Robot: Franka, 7 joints.
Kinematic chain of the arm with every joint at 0, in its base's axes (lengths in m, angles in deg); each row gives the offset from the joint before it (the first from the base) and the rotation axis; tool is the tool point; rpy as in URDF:
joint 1: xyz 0 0 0.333 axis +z
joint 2: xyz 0 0 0 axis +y
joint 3: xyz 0 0 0.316 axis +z
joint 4: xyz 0.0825 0 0 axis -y
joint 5: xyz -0.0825 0 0.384 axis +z
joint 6: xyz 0 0 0 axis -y
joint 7: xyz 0.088 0 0 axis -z
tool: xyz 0 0 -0.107 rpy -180 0 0
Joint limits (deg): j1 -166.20..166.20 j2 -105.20..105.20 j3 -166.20..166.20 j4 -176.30..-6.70 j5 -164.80..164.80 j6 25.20..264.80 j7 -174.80..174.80
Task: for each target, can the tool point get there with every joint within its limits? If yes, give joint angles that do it. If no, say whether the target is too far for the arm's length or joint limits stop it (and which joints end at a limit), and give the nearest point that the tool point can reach.
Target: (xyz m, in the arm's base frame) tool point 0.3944 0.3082 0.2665
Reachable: yes | joints -85.77 -13.13 125.10 -135.59 119.79 143.01 -34.92
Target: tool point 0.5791 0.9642 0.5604
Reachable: no: too far | nearest point 0.4329 0.7209 0.5030 | short by 0.290 m
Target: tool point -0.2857 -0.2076 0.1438
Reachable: yes | joints 141.18 28.94 64.17 -155.10 52.54 144.06 -59.91
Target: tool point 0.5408 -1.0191 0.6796
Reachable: no: too far | nearest point 0.3851 -0.7258 0.5798 | short by 0.347 m
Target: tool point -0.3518 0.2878 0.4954
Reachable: yes | joints 126.71 -20.97 6.12 -135.89 69.59 113.39 -130.17
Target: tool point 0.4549 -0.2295 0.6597
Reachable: yes | joints 55.94 -50.12 -64.09 -121.72 -41.51 167.75 43.07
